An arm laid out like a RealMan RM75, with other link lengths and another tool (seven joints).
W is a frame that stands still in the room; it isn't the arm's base.
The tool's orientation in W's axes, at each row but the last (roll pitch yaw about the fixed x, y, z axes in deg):
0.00, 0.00, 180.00
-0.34, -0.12, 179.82
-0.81, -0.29, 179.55
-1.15, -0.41, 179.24
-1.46, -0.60, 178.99
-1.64, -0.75, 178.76
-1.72, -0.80, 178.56
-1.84, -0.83, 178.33
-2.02, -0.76, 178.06
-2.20, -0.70, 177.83
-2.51, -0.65, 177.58
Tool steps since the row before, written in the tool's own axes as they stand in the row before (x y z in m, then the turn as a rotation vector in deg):
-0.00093, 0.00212, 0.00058, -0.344, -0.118, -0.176
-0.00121, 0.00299, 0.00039, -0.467, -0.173, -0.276
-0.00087, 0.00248, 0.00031, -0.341, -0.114, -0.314
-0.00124, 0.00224, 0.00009, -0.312, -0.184, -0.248
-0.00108, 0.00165, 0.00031, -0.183, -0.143, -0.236
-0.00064, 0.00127, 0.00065, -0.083, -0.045, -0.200
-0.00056, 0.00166, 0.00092, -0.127, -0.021, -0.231
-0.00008, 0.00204, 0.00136, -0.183, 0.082, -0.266
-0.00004, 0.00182, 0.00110, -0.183, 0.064, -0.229
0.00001, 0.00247, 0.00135, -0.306, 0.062, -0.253
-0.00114, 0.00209, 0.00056, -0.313, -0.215, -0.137
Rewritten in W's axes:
0.00093, -0.00212, 0.00058, 0.344, 0.118, -0.176
0.00120, -0.00300, 0.00037, 0.467, 0.173, -0.276
0.00085, -0.00249, 0.00027, 0.340, 0.116, -0.314
0.00121, -0.00226, 0.00004, 0.313, 0.185, -0.246
0.00105, -0.00168, 0.00026, 0.183, 0.146, -0.234
0.00062, -0.00130, 0.00060, 0.081, 0.049, -0.200
0.00053, -0.00170, 0.00086, 0.124, 0.025, -0.232
0.00004, -0.00208, 0.00129, 0.177, -0.079, -0.271
-0.00001, -0.00186, 0.00103, 0.178, -0.062, -0.234
-0.00009, -0.00252, 0.00125, 0.301, -0.064, -0.259
0.00106, -0.00216, 0.00045, 0.321, 0.207, -0.131

